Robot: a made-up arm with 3 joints. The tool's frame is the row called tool.
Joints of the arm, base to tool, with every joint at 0 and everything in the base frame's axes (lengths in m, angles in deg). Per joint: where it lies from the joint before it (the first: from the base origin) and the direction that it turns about. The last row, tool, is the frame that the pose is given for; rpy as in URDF.
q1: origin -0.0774 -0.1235 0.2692 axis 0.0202 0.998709 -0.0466
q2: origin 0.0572 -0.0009 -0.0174 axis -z
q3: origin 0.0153 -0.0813 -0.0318 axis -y
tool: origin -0.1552 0.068 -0.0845 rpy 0 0 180
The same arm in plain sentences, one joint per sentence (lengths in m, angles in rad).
The arm has three revolute joints in a row. What follows holds with every joint at zero, and every direction is one of the base frame's. The first joint sits 0.0774 m along -x and 0.1235 m along -y and 0.2692 m along +z from the base frame's origin and rotates about the direction (0.0202, 0.998709, -0.0466). The second joint sits 0.0572 m along +x and 0.0009 m along -y and 0.0174 m along -z from the first joint and rotates about -z. The third joint sits 0.0153 m along +x and 0.0813 m along -y and 0.0318 m along -z from the second joint and rotates about -y. The tool frame, which is the frame that the pose is given for, sits 0.1552 m along -x and 0.068 m along +y and 0.0845 m along -z from the third joint; its axes are the base frame's turned by roll 0, pitch 0 and yaw 3.1416 rad (as in URDF: about the fixed x, then y, then z).
